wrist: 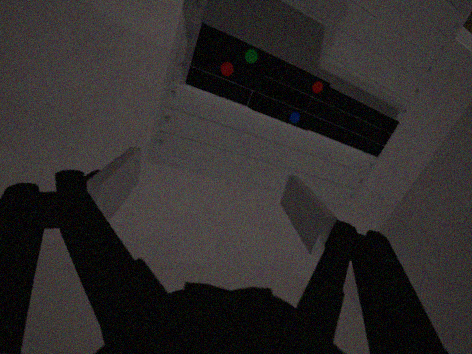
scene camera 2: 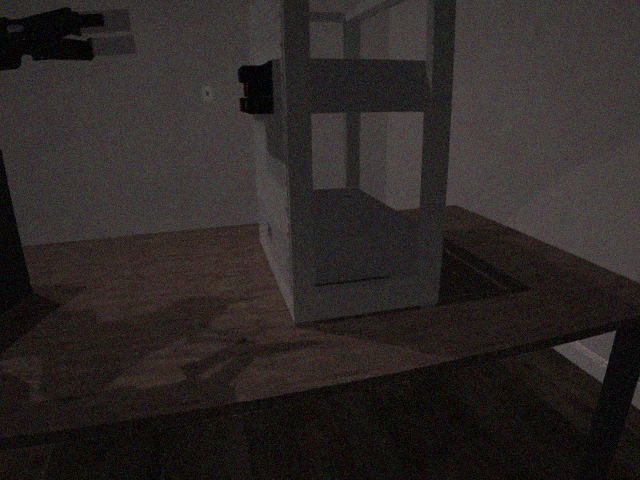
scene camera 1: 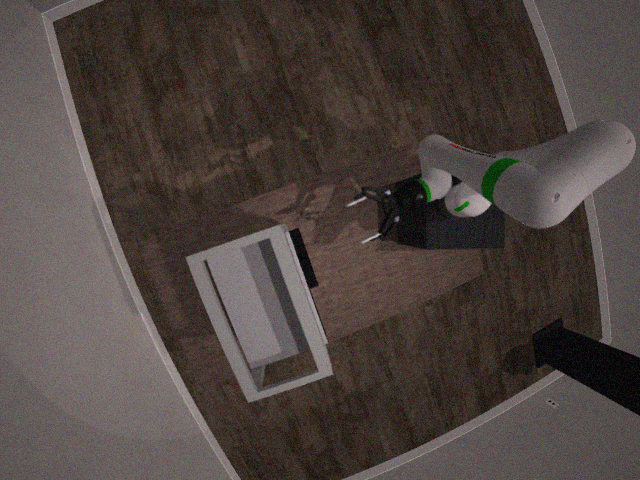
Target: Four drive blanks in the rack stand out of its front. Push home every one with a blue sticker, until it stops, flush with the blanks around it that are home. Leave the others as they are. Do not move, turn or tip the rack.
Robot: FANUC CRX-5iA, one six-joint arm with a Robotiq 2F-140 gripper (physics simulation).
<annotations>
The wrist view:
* my gripper: 216, 178
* rack: 360, 76
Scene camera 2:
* my gripper: 132, 33
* rack: 310, 237
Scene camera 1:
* my gripper: 353, 224
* rack: 259, 278
</annotations>
